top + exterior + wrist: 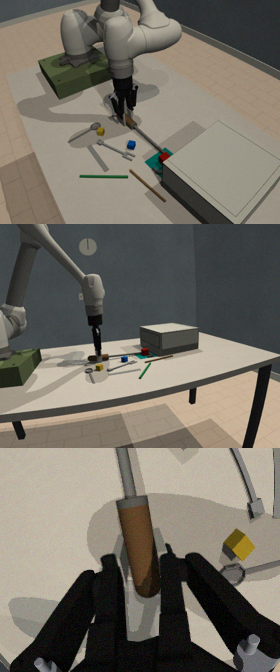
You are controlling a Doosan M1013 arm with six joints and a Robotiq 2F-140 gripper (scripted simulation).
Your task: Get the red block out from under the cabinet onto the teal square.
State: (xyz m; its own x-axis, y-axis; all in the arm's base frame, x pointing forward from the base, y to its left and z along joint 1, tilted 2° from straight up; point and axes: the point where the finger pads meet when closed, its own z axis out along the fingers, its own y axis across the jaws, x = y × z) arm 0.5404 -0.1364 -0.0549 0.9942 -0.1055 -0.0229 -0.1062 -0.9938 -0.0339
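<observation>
My hand is 30 mm past the yellow cube, 120 mm to the left of it and 30 mm above it. Also, from my hand: blue cube 120 mm ahead, 80 mm to the right, 30 mm below; then grey forked tool 80 mm ahead, 140 mm to the right, 30 mm below; then grey spoon-like tool 90 mm behind, 140 mm to the right, 30 mm below.
</observation>
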